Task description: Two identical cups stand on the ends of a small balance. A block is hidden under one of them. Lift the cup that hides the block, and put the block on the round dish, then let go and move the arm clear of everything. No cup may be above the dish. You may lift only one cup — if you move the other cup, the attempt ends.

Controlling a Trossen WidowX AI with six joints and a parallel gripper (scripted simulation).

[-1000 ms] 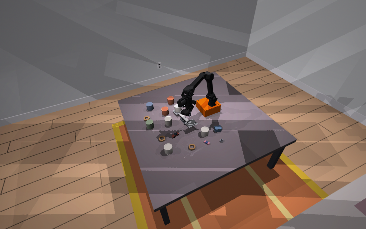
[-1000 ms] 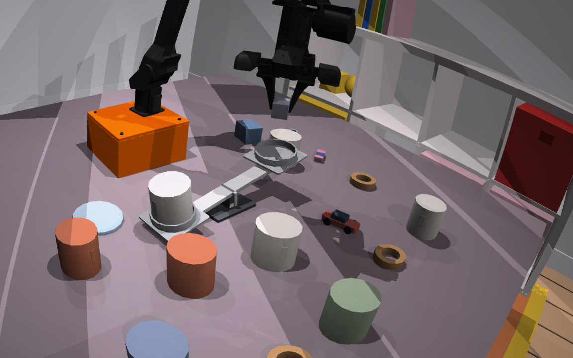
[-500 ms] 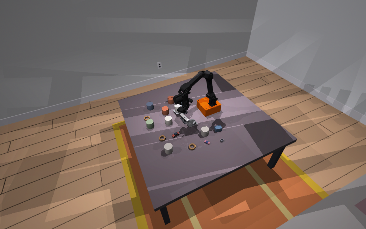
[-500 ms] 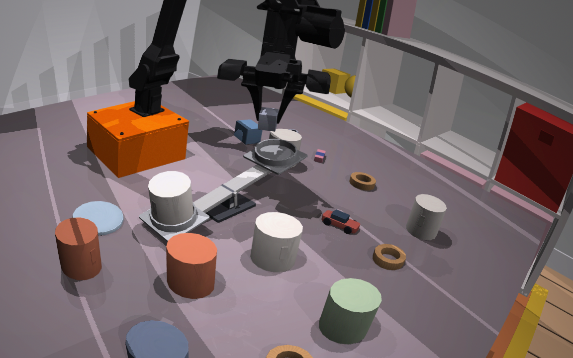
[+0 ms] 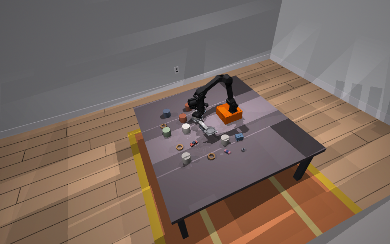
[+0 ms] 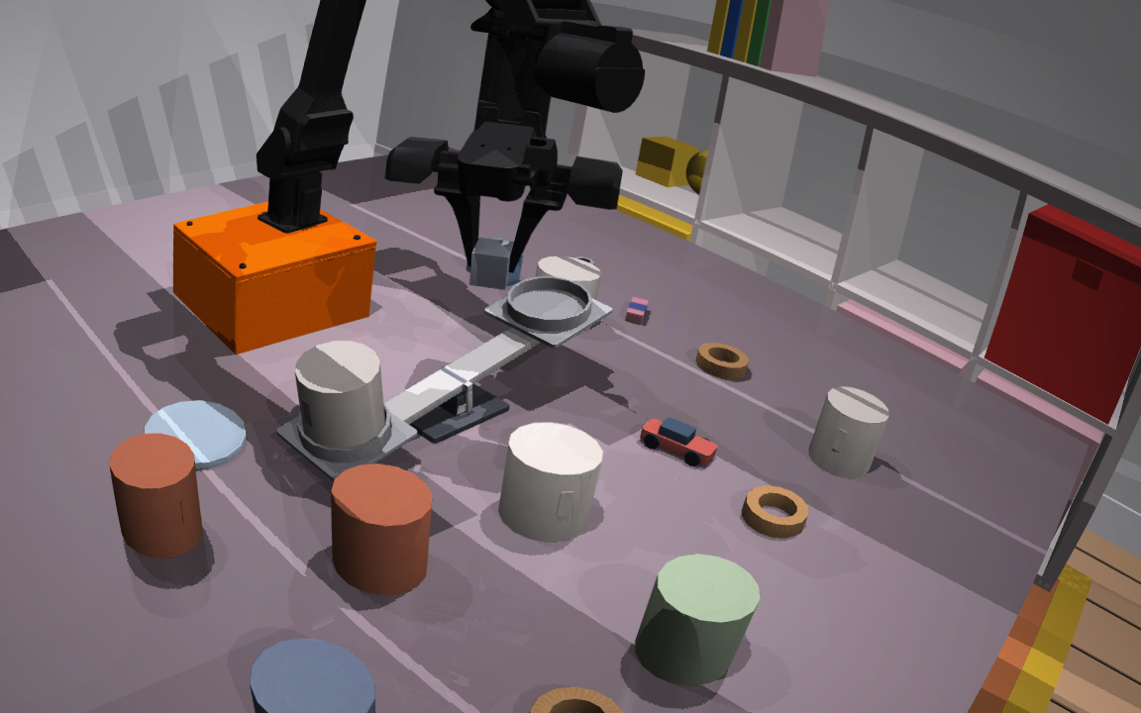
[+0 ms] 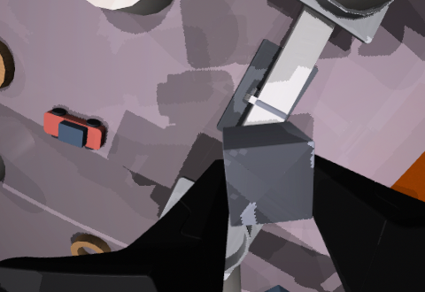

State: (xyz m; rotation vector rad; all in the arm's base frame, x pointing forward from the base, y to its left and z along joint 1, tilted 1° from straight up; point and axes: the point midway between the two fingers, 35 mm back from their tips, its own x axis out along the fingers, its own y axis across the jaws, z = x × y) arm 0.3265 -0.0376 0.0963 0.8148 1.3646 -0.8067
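Now: the round dish 220 mm to the right of my gripper tip, 150 mm below it and 140 mm behind it. Round my gripper tip: balance 110 mm below, 20 mm behind; then toy car 150 mm ahead, 140 mm below, 110 mm to the left; then green cup 290 mm ahead, 110 mm to the right, 110 mm below.
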